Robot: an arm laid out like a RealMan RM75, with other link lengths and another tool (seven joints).
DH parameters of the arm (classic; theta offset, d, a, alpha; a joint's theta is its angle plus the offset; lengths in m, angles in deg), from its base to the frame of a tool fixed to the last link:
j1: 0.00 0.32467 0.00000 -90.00
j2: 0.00 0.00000 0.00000 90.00
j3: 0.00 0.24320 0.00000 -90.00
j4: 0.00 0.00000 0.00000 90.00
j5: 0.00 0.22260 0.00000 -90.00
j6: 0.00 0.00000 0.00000 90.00
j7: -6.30 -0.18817 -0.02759 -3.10
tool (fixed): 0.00 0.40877 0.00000 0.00
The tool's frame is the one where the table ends.
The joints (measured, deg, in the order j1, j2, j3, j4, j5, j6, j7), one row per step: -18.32, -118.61, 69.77, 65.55, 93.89, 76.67, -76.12; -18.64, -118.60, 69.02, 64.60, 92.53, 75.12, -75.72; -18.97, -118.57, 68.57, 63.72, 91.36, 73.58, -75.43; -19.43, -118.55, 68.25, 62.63, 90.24, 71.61, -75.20; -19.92, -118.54, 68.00, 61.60, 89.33, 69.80, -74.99; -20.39, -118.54, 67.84, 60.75, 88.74, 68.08, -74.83; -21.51, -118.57, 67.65, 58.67, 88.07, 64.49, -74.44; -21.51, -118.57, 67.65, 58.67, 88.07, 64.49, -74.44; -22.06, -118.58, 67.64, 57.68, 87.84, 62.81, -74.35; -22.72, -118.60, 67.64, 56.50, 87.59, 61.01, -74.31; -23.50, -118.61, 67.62, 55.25, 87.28, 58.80, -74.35; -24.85, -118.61, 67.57, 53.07, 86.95, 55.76, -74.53
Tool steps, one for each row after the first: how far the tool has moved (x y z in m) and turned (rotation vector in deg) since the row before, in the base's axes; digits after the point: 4 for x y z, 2 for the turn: 0.0002, 0.0085, 0.0041, 1.90, -1.30, 1.19; 0.0000, 0.0075, 0.0030, 1.58, -1.03, 1.12; -0.0007, 0.0086, 0.0023, 1.66, -0.93, 1.43; -0.0009, 0.0078, 0.0017, 1.42, -0.73, 1.30; -0.0013, 0.0070, 0.0012, 1.25, -0.39, 1.16; -0.0049, 0.0134, -0.0001, 2.13, -0.23, 2.52; 0.0000, 0.0000, 0.0000, 0.00, 0.00, 0.00; -0.0025, 0.0058, -0.0006, 0.84, -0.02, 1.22; -0.0028, 0.0061, -0.0011, 0.79, -0.06, 1.37; -0.0030, 0.0075, -0.0005, 1.05, -0.06, 1.64; -0.0047, 0.0101, -0.0022, 1.12, -0.09, 2.46
